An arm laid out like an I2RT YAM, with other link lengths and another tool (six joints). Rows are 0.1 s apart.
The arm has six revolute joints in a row. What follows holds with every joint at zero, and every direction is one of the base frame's. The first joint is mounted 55.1 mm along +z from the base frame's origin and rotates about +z. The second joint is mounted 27.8 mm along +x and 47.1 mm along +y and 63.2 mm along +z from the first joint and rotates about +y. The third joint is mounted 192.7 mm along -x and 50.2 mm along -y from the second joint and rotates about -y. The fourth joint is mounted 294 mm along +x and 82.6 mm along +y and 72 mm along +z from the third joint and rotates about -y. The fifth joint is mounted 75.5 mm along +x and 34.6 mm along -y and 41.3 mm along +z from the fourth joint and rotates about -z. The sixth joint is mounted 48.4 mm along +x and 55.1 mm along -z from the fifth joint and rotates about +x. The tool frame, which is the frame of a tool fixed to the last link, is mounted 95 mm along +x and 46 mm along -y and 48 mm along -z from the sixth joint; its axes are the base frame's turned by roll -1.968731, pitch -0.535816 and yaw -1.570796 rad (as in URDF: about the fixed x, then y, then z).
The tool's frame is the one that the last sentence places.
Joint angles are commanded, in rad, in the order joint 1, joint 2, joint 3, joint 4, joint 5, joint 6. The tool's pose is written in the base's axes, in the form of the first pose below.
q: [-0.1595, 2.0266, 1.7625, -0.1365, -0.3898, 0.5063]
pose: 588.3 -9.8 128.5; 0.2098 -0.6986 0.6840; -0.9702 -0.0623 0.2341; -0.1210 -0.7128 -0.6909
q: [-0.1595, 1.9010, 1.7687, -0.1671, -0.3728, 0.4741]
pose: 580.0 -12.9 195.4; 0.2133 -0.6197 0.7553; -0.9758 -0.0969 0.1960; -0.0483 -0.7788 -0.6254
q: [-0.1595, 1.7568, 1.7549, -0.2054, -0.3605, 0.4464]
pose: 559.1 -12.9 259.1; 0.2096 -0.5428 0.8133; -0.9777 -0.1291 0.1657; 0.0151 -0.8299 -0.5578
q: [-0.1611, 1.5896, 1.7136, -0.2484, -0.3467, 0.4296]
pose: 525.8 -11.4 315.7; 0.1939 -0.4726 0.8597; -0.9790 -0.1497 0.1385; 0.0633 -0.8685 -0.4917
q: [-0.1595, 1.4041, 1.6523, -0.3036, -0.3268, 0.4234]
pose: 482.0 -6.8 361.9; 0.1711 -0.4145 0.8938; -0.9807 -0.1585 0.1142; 0.0943 -0.8962 -0.4336
